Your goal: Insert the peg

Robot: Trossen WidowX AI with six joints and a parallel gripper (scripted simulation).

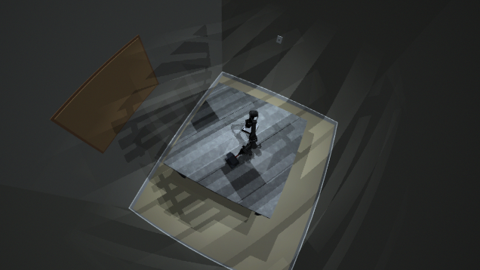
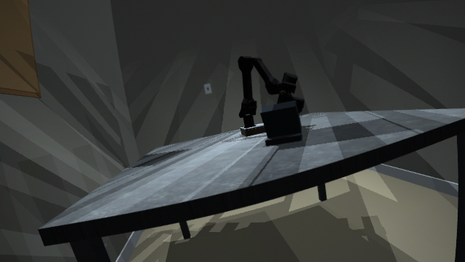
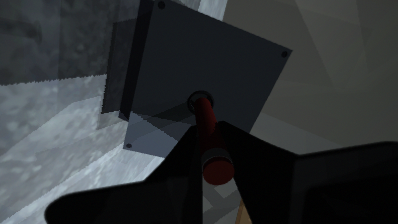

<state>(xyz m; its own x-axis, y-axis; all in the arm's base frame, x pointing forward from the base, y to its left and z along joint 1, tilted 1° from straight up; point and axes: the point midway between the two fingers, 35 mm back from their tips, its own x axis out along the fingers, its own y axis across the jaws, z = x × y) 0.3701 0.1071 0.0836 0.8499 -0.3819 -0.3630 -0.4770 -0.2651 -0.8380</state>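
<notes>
The sloped panel block is 60 mm ahead of my gripper tip, 30 mm to the right of it and 30 mm below it. From my gripper tip the other things lie so: peg (10 mm behind, 10 mm to the left, 10 mm above).
</notes>
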